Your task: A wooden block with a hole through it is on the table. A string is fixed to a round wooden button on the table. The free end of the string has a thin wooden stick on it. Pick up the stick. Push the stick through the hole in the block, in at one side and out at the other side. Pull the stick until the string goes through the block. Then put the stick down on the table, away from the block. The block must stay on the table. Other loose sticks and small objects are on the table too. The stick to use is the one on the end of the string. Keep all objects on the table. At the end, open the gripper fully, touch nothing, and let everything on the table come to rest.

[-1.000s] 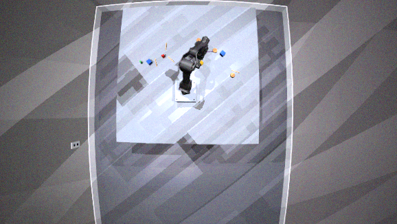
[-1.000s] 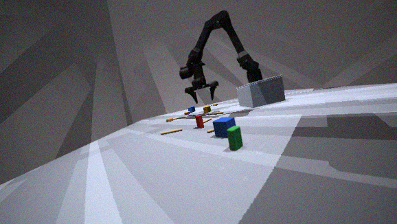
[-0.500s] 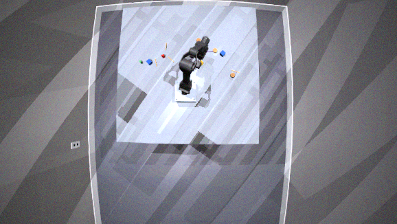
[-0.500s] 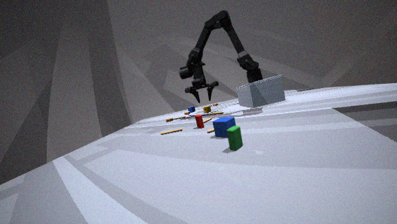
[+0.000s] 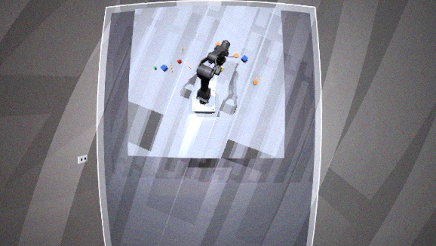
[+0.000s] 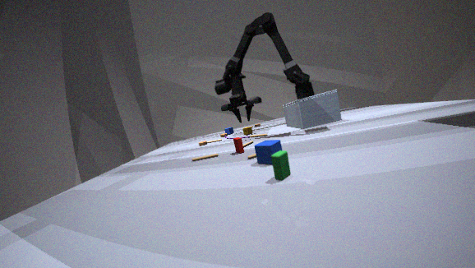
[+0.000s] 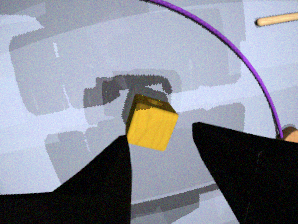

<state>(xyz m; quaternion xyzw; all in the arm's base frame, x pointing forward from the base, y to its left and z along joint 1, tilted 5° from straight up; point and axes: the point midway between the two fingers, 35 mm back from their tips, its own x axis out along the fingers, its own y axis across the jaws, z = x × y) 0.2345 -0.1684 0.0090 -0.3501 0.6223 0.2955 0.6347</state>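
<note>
Now: gripper tip 10 mm past the yellow wooden block, 10 mm to the left of it and 40 mm above it. The rest, counted from my gripper tip: thin wooden stick (10 mm ahead, 130 mm to the left, 60 mm below); then round orange button (90 mm ahead, 150 mm to the right, 50 mm below); then red block (130 mm ahead, 310 mm to the left, 40 mm below).
</note>
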